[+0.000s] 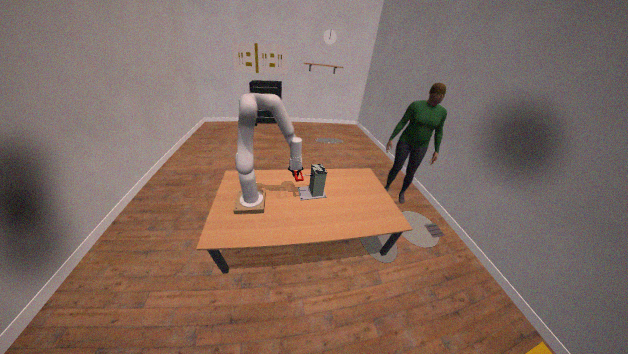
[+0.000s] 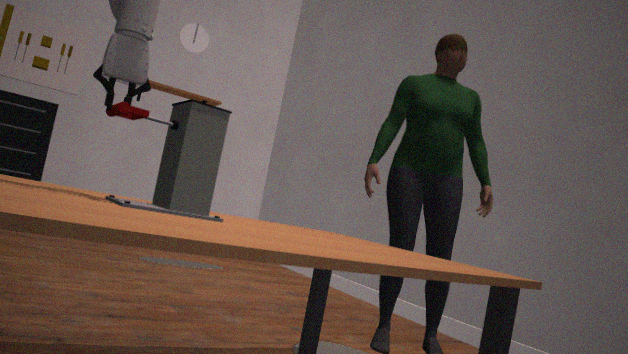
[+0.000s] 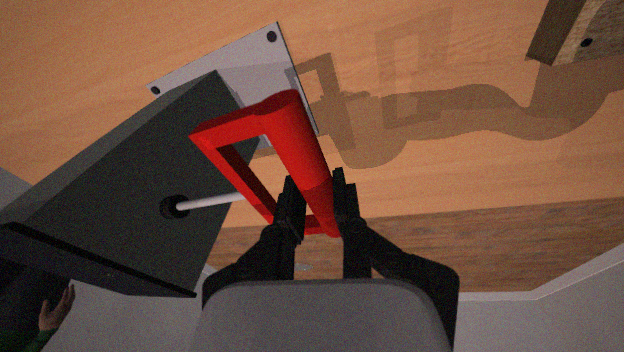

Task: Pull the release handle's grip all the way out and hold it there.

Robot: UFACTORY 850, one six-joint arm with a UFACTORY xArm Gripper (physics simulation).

Labels:
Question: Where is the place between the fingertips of my gripper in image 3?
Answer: At 318, 183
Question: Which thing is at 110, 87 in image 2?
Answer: My gripper.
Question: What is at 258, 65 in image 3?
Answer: A grey base plate.

